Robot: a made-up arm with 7 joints.
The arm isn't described. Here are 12 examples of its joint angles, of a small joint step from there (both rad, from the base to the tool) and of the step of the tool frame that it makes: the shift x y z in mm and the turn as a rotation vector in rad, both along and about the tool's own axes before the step.
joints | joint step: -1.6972 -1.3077 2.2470 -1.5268 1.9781 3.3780 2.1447 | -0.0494 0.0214 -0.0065 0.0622 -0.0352 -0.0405 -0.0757
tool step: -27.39 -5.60 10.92 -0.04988 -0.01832 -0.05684
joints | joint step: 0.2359 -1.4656 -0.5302 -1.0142 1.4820 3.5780 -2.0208 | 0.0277 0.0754 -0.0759 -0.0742 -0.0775 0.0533 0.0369
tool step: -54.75 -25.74 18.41 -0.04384 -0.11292 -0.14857
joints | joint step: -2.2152 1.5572 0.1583 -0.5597 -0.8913 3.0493 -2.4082 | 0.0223 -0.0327 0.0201 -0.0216 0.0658 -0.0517 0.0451
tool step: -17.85 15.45 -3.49 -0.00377 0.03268 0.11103
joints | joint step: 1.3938 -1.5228 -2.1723 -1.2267 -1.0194 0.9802 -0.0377 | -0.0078 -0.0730 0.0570 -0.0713 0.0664 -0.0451 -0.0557
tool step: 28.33 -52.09 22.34 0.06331 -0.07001 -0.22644
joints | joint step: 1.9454 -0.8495 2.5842 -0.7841 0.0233 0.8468 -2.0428 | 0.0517 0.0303 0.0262 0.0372 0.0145 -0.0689 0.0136
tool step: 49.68 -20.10 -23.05 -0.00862 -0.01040 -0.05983
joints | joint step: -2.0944 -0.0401 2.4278 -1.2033 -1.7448 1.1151 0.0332 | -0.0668 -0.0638 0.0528 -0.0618 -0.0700 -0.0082 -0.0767
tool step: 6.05 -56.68 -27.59 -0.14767 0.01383 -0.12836
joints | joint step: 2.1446 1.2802 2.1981 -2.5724 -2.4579 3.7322 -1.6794 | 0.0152 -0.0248 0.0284 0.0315 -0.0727 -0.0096 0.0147
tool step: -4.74 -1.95 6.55 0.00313 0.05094 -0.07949
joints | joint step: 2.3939 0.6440 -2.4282 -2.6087 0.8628 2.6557 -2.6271 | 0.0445 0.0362 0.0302 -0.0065 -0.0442 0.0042 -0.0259
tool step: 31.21 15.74 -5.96 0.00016 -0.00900 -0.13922
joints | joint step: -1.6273 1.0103 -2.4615 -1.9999 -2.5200 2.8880 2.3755 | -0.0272 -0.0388 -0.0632 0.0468 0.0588 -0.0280 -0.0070
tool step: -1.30 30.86 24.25 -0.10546 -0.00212 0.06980
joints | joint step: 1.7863 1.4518 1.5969 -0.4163 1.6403 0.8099 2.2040 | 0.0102 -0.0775 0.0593 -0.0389 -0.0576 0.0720 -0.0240
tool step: 2.69 -54.53 44.71 -0.02406 0.00270 0.04178
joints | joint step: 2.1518 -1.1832 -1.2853 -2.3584 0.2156 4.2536 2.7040 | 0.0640 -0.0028 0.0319 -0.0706 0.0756 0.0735 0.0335
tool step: 32.30 24.49 -25.40 0.00740 0.07140 0.07110
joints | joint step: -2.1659 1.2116 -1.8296 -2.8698 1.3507 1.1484 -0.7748 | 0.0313 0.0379 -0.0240 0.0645 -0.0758 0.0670 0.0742
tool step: 8.60 -38.26 -15.00 -0.15772 0.02362 0.01625
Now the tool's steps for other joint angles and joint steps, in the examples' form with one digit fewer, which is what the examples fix.
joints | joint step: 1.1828 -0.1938 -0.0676 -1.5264 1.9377 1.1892 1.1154 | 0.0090 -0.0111 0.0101 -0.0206 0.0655 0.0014 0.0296
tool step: 3.9 1.7 7.9 0.0187 -0.0683 0.0191
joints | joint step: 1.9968 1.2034 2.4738 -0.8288 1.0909 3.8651 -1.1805 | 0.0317 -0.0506 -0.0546 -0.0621 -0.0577 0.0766 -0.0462
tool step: -51.2 -7.5 -5.6 -0.0453 -0.0047 -0.1942
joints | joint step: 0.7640 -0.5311 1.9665 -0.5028 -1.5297 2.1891 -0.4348 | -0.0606 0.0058 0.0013 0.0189 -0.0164 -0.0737 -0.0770
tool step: -5.8 -15.9 29.5 0.0148 -0.1196 -0.1110
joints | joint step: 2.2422 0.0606 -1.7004 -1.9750 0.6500 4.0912 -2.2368 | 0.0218 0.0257 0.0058 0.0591 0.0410 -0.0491 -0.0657
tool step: 13.3 23.8 2.6 -0.0095 0.0256 -0.0193
